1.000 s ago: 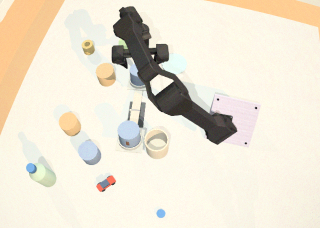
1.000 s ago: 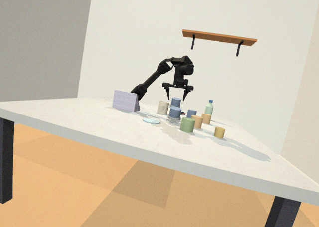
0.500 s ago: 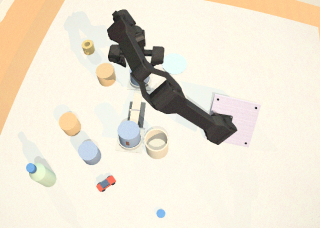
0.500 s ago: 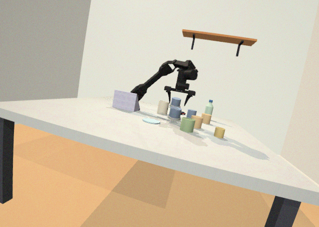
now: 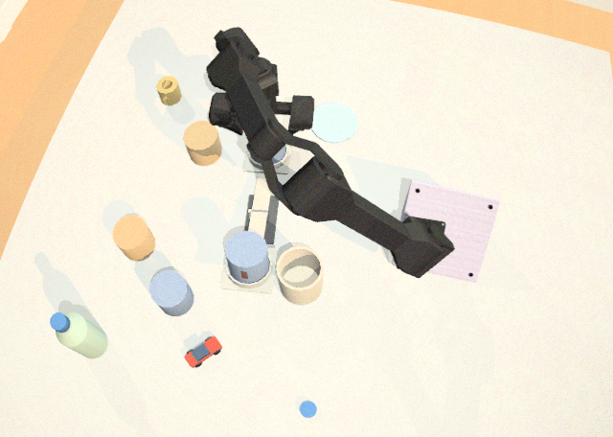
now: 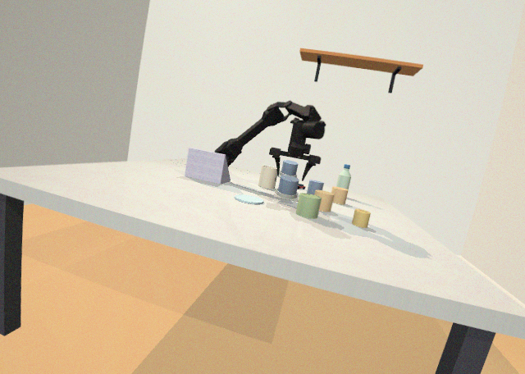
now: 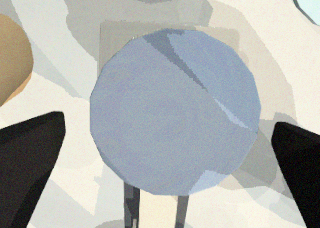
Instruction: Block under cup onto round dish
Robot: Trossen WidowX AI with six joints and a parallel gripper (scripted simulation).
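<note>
Now: the pale green block 50 mm below my gripper tip. The rest, counted from my gripper tip: balance: 20 mm behind, 140 mm to the left, 50 mm below; then round pale dish: 120 mm behind, 110 mm to the right, 90 mm below; then green cylinder: 90 mm ahead, 120 mm to the right, 50 mm below.
</note>
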